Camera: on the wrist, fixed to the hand. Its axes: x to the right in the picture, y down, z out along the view.
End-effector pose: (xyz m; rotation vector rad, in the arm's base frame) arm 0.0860 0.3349 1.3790 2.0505 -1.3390 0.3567
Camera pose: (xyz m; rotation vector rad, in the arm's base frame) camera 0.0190 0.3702 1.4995 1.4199 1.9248 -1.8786
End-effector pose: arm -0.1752 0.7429 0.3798 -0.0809 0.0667 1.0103
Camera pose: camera -0.2519 0.7926 0.2707 0.0536 -0.9141 -2.0370
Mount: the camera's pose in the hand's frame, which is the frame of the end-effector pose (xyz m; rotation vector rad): 0.0114 0.0953 -0.1051 0.3583 0.9708 2.9117
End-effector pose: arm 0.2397 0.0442 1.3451 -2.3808 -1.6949 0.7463
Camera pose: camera 0.3721 0.0388 1.3971 -1.9003 2.3826 -0.3595
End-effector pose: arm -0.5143 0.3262 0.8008 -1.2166 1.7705 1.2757
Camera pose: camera -0.6046 0.2334 0.8599 -1.1700 -1.4059 -0.2016
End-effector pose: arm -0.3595 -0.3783 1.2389 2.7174 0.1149 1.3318
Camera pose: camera -0.4339 -0.4642 1.3246 0.1735 1.8500 -0.8161
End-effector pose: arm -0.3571 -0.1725 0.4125 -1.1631 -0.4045 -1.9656
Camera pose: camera -0.3485 -0.3026 0.3554 0.2698 0.9796 0.4864
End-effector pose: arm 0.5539 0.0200 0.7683 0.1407 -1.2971 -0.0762
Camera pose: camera 0.6560 0.1191 0.7655 -1.2713 0.4610 2.2971
